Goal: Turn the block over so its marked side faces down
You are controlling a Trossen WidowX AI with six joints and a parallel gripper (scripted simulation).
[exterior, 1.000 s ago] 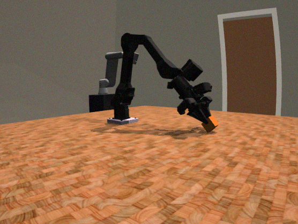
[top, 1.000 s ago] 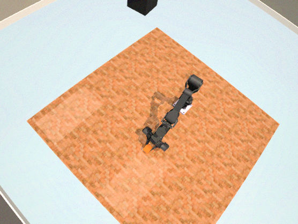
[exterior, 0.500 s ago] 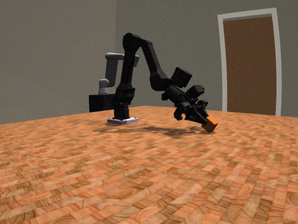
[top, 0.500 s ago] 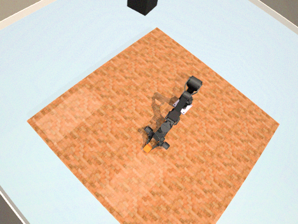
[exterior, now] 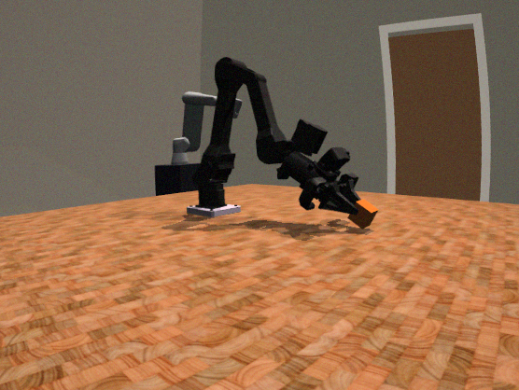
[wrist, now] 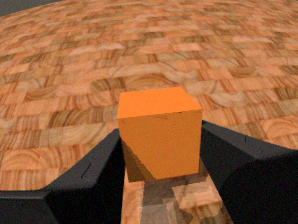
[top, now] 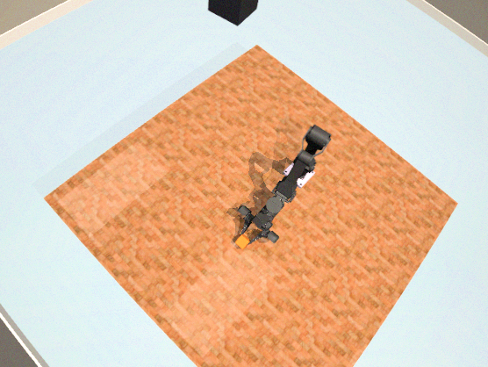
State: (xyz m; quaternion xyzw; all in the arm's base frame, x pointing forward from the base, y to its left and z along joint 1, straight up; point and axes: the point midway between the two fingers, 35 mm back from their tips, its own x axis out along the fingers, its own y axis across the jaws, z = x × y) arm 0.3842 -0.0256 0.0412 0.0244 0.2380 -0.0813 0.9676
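The orange block is 10 mm below my gripper tip.
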